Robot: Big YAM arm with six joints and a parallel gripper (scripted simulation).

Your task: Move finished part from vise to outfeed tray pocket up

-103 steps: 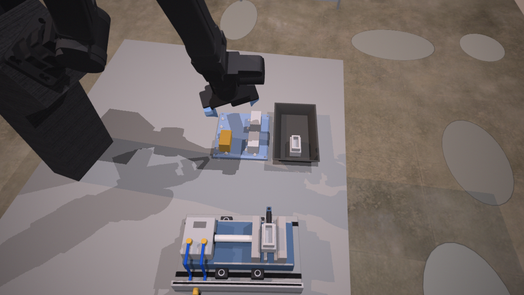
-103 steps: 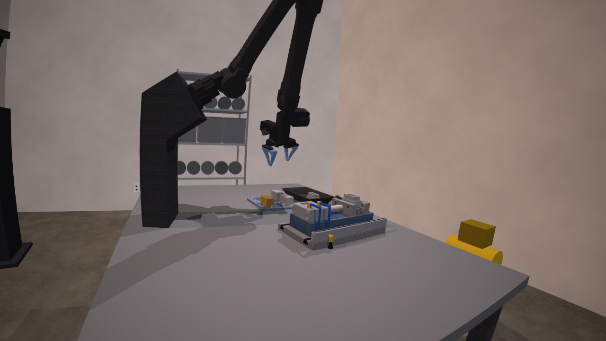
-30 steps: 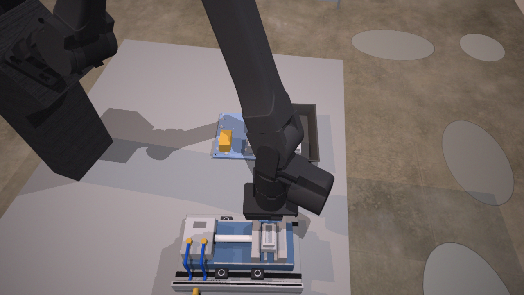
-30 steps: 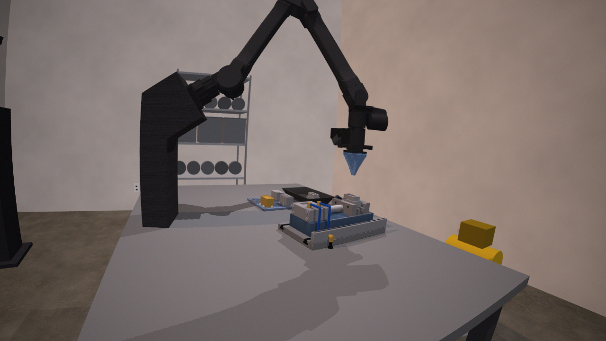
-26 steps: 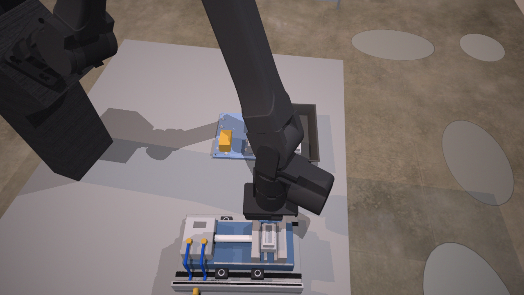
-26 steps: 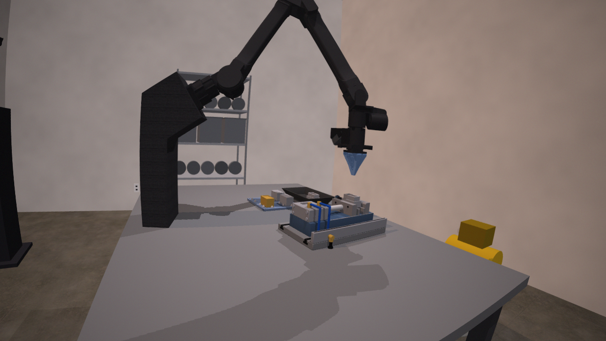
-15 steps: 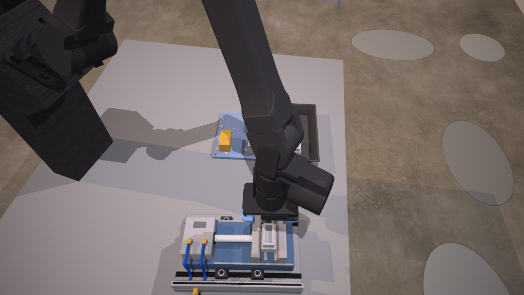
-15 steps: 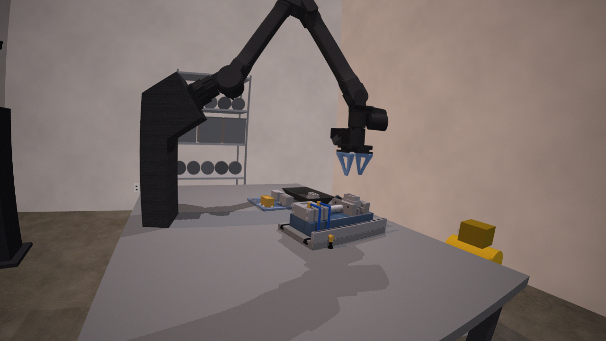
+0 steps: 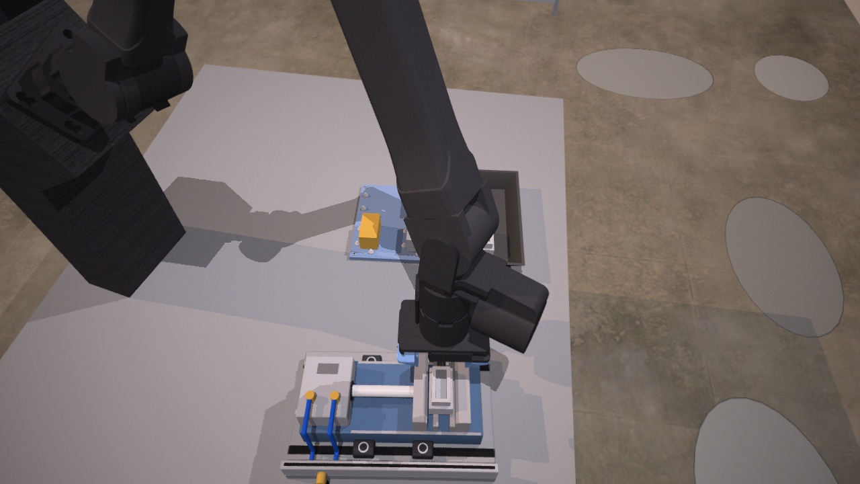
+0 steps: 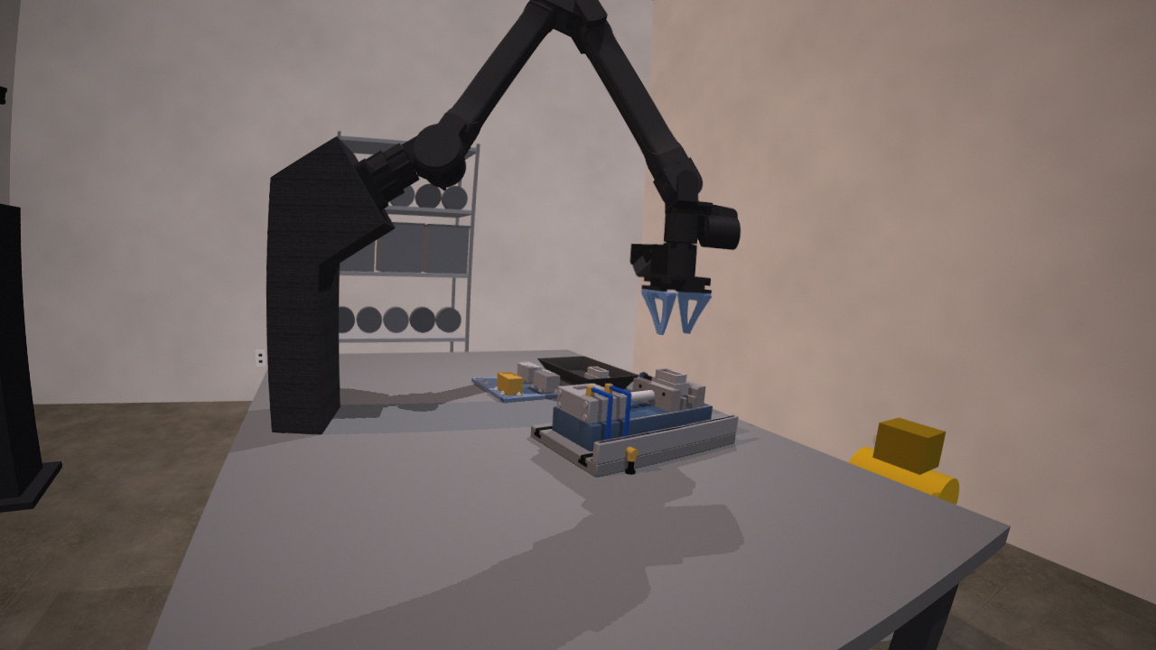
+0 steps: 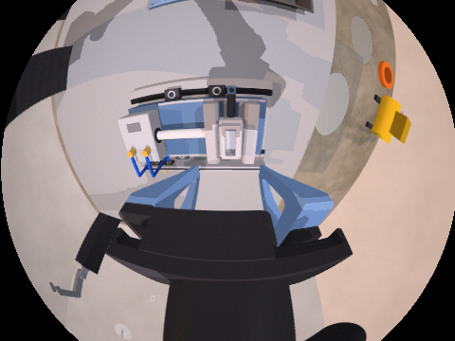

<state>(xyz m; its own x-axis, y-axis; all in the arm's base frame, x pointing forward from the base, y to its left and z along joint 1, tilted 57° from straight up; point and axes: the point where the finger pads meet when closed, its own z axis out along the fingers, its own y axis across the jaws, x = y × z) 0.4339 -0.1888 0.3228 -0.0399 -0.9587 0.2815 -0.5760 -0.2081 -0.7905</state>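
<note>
The blue vise lies 15 cm below my hand, 7 cm behind it and 1 cm to the left of it. Round my hand: rail: 15 cm below, 9 cm to the right, 7 cm behind; then orange block: 35 cm to the left, 16 cm below, 11 cm behind; then actuator box: 16 cm behind, 11 cm below, 1 cm to the left.
</note>
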